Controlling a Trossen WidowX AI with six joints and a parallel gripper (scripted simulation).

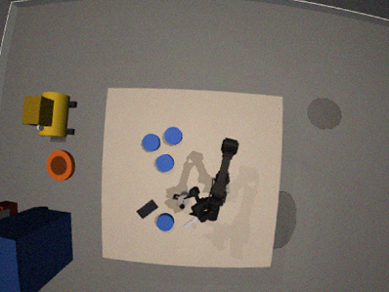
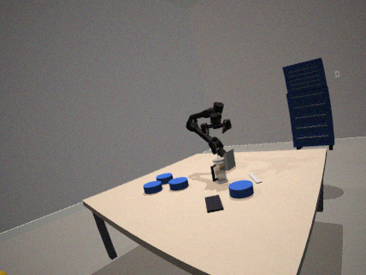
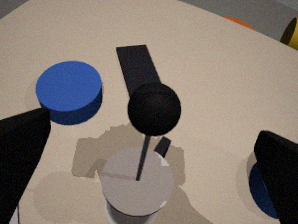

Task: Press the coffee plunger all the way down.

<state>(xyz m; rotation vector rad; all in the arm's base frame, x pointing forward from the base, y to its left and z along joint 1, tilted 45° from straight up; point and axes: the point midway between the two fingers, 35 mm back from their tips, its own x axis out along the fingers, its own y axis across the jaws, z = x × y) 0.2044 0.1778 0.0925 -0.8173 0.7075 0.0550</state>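
Now: the coffee press 16 cm below my gripper tip and 4 cm ahead of it. From my gripper tip the other things lie so: flat black slab 30 cm ahead, 28 cm below, 10 cm to the left; then small white bar 28 cm below, 20 cm to the left, 2 cm behind.
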